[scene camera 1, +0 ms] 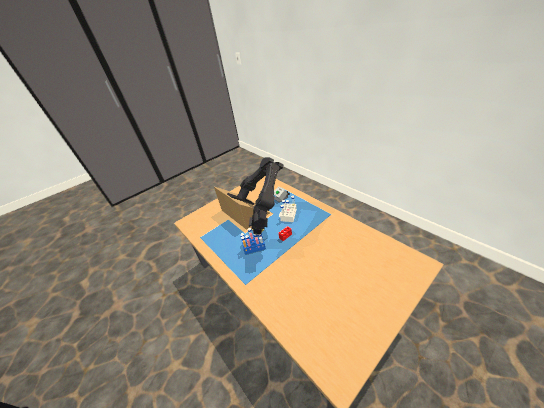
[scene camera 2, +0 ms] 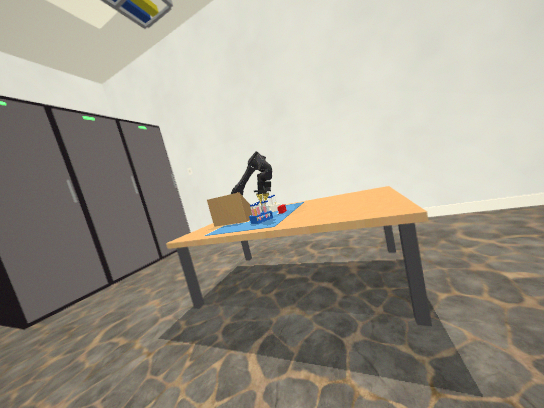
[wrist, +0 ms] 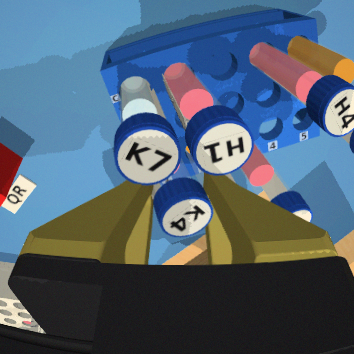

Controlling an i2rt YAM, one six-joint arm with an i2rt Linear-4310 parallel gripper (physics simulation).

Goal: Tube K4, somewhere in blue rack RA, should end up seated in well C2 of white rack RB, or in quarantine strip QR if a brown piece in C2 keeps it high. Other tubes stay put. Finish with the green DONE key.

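Frame: origin at the arm's base, x ahead, y left, z up, level; metres.
Where they show: gripper, fingertip midpoint: [scene camera 2: 263, 204] [wrist: 178, 175]; arm's base, origin of the base link: [scene camera 1: 240, 199] [scene camera 2: 233, 204].
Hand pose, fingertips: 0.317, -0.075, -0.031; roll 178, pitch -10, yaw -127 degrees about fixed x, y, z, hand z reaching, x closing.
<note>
Things, the pixels of their top centre, and the offset from my fingertips, as dx, dy, dz. "pt": a spot on its surface instead.
- tube K4, middle of its top: [wrist: 172, 222] +0.004, +0.006, +0.028
- blue rack RA, middle of its top: [wrist: 229, 104] [scene camera 1: 252, 241] [scene camera 2: 260, 213] -0.015, -0.038, -0.048
- H1, surface spot: [wrist: 222, 146] pt +0.019, -0.026, +0.027
- white rack RB, middle of its top: [wrist: 27, 323] [scene camera 1: 288, 209] -0.086, +0.294, -0.048
- red strip QR, middle of its top: [scene camera 1: 284, 230] [scene camera 2: 281, 205] +0.050, +0.156, -0.048
- green DONE key, surface spot: [scene camera 1: 278, 192] pt -0.265, +0.351, -0.029
- Tube H4, surface spot: [wrist: 340, 112] pt +0.000, -0.069, +0.027
- blue-capped tube, surface spot: [wrist: 295, 202] pt -0.033, -0.037, +0.023
My gripper [scene camera 1: 258, 231] [scene camera 2: 262, 197] [wrist: 178, 175] is shut on tube K4 [wrist: 183, 212]; its blue cap sits between the yellow fingertips in the wrist view. The blue rack RA [scene camera 1: 254, 248] [scene camera 2: 254, 220] [wrist: 150, 72] is below the fingers. I cannot tell whether K4's lower end is in its well. Tubes K7 [wrist: 147, 154] and H1 [wrist: 222, 146] stand close beyond the fingertips. The white rack RB [scene camera 1: 287, 215] stands on the mat. The red strip QR [scene camera 1: 285, 233] [scene camera 2: 282, 209] [wrist: 7, 167] lies nearer. The green DONE key [scene camera 1: 278, 192] is at the back. Well C2 is too small to make out.
Tube H4 [wrist: 340, 112] leans at the right of the wrist view. Another blue-capped tube [wrist: 295, 202] is right of the fingers. A brown panel [scene camera 1: 232, 207] [scene camera 2: 227, 210] stands beside the arm. Small blue-capped items [scene camera 1: 286, 201] are behind the white rack.
</note>
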